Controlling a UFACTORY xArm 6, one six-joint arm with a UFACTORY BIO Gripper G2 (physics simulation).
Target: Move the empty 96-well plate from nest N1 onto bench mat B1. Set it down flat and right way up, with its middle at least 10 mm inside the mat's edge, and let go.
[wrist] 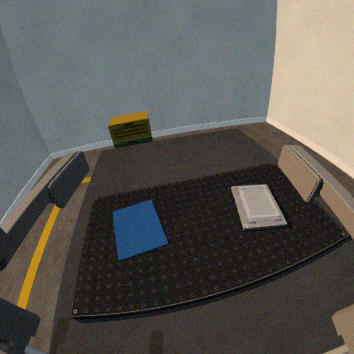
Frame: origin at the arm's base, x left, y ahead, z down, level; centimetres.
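Where they show: hand, tool point: [182,173].
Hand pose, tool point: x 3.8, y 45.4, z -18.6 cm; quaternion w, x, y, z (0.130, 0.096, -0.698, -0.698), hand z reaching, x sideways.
Observation:
Things, the pixels of their top centre, and the offset from my tool point. Level surfaces: height alone.
- white 96-well plate, top centre: [257,199] dx -26.0, dy +15.9, dz +28.1 cm
- light grey nest, top centre: [257,202] dx -26.0, dy +15.9, dz +29.3 cm
- blue bench mat, surface height: dz +30.6 cm
- dark perforated board, surface height: dz +30.8 cm
The white 96-well plate [259,201] sits in the light grey nest [239,206] on the right half of the dark perforated board. The blue bench mat [139,230] lies flat on the left half of the board, apart from the nest. Nothing lies on the mat. My gripper [189,179] is open and empty, its two finger pads wide apart at the left and right of the view. It is high above the board, and both the mat and the plate show between and below the pads.
The dark perforated board [200,260] carries the nest and the mat. A yellow and green box [131,131] stands at the back near the blue-grey wall [150,60]. A yellow line [40,250] runs along the floor at the left. A cream wall [315,75] is at the right.

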